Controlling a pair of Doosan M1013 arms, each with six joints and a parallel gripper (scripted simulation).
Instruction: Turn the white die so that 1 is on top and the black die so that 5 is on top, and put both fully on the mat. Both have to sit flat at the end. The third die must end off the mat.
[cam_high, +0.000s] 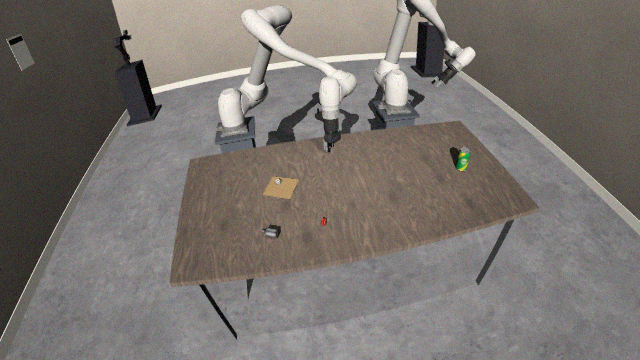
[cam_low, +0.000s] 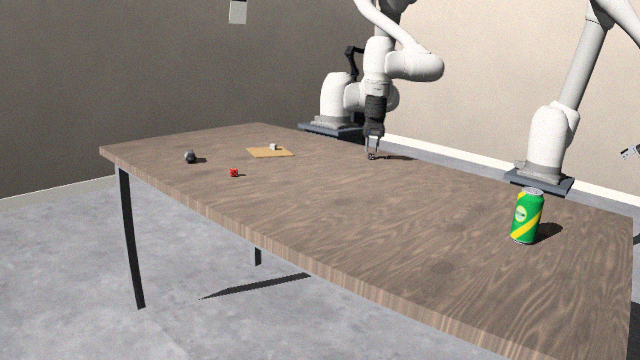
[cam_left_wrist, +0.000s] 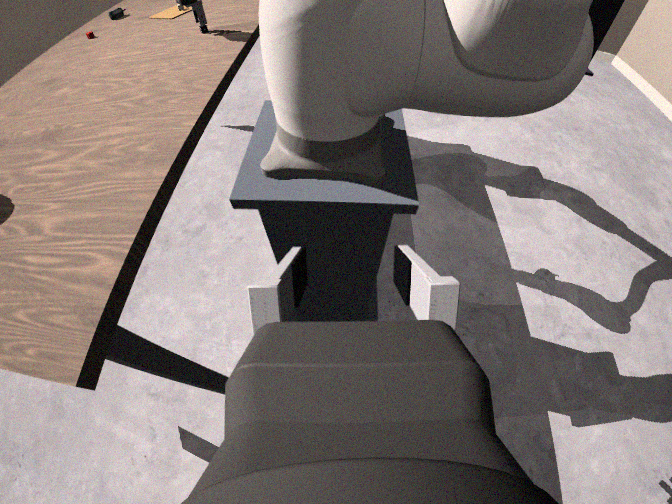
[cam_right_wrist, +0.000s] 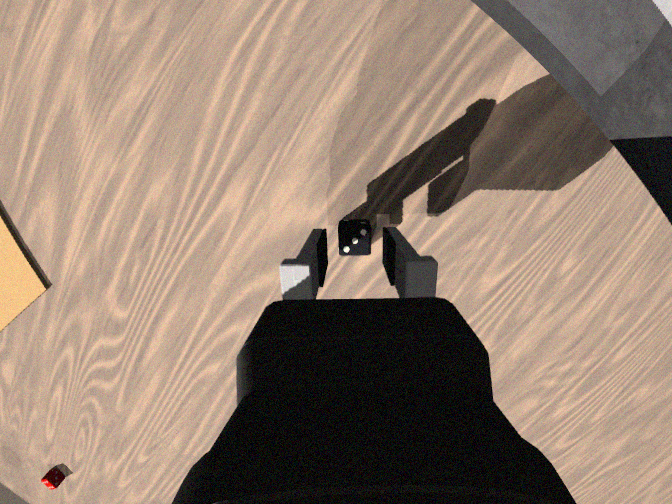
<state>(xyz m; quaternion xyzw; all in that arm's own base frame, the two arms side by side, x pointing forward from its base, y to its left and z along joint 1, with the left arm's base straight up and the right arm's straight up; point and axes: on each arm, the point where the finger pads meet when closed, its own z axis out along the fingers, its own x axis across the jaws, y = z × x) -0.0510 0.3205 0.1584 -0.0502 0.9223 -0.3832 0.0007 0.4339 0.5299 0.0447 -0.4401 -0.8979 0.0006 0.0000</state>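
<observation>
Now: the black die 3 cm below my right hand. Also, from my right hand: tan mat 28 cm to the right, 23 cm ahead, 4 cm below; then white die 29 cm to the right, 21 cm ahead, 3 cm below; then red die 51 cm ahead, 12 cm to the right, 3 cm below.
</observation>
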